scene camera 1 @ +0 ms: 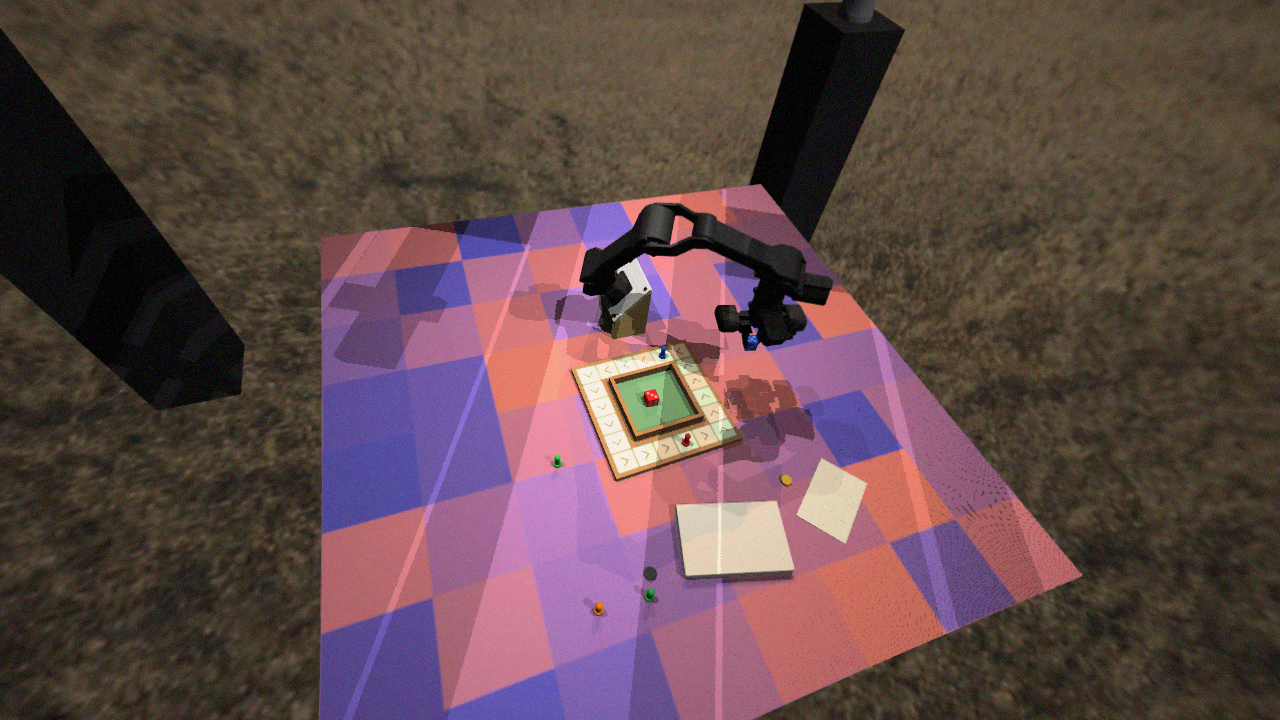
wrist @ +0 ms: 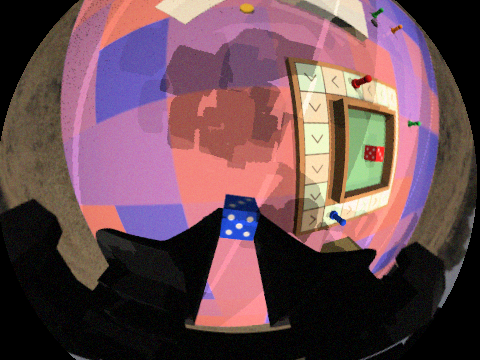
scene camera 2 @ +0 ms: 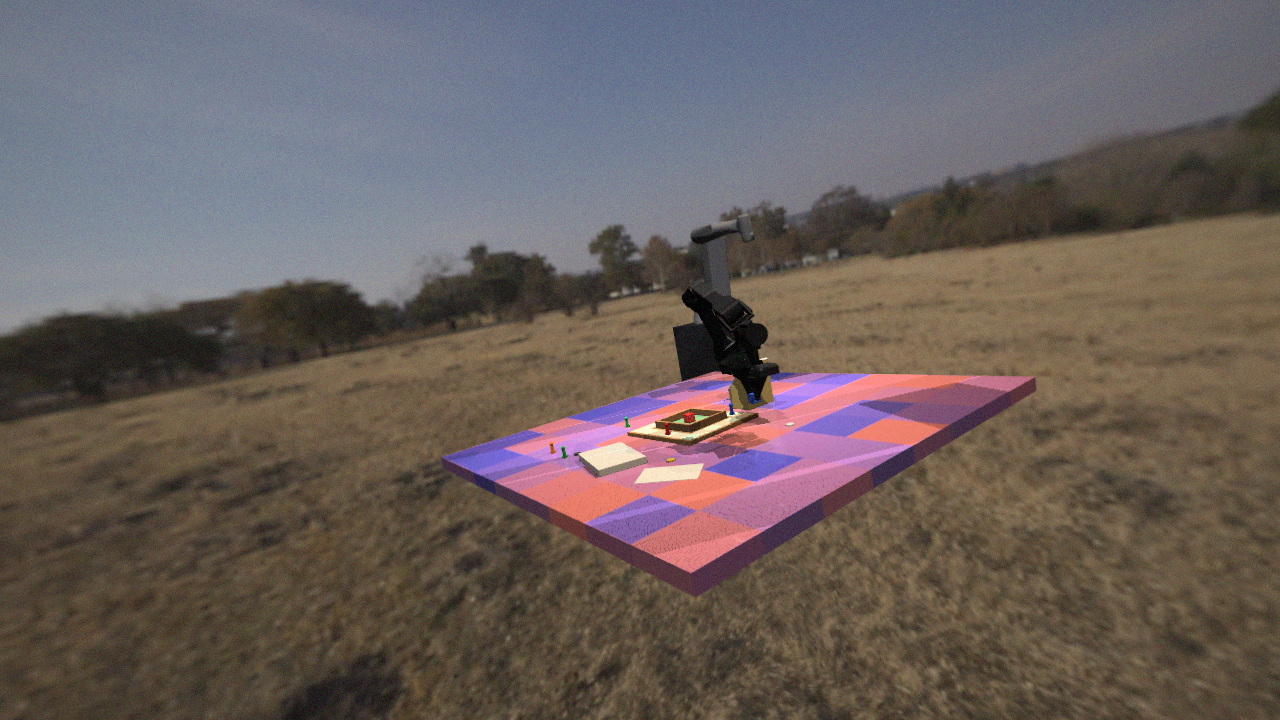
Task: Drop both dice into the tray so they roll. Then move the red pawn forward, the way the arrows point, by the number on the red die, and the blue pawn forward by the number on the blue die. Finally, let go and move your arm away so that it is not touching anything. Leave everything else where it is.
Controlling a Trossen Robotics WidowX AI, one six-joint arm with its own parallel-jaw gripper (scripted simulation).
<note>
The pictures show: the gripper, a thick white pad and a thin white card.
The gripper shows as well in the wrist view and in scene camera 2.
</note>
